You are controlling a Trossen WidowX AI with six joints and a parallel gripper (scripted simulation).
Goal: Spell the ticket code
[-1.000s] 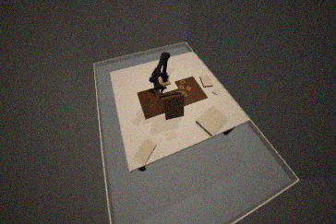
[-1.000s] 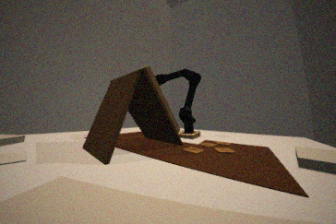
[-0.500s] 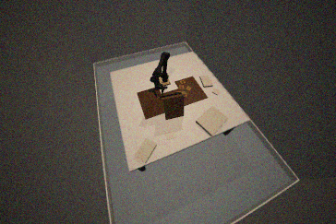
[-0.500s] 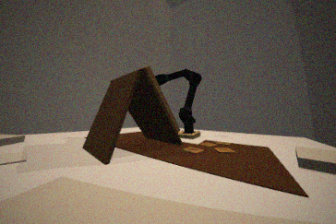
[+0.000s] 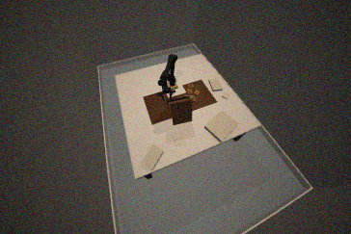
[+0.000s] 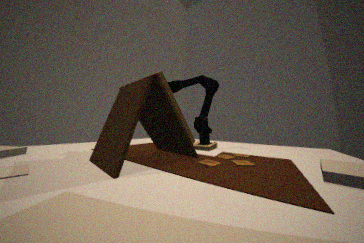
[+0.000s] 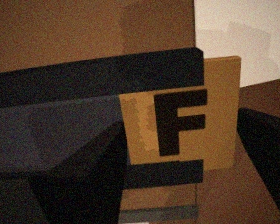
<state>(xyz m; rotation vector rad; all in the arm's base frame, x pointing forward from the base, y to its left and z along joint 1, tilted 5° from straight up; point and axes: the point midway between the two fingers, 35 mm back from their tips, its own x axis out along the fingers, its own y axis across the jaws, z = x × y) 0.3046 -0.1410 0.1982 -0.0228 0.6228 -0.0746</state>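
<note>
My gripper tip is 60 mm past the white ticket, 70 mm to the right of it and 80 mm above it. The rest, counted from my gripper tip: pale slip 350 mm ahead, 170 mm below; then brown mat 140 mm behind, 160 mm to the left, 170 mm below.
</note>
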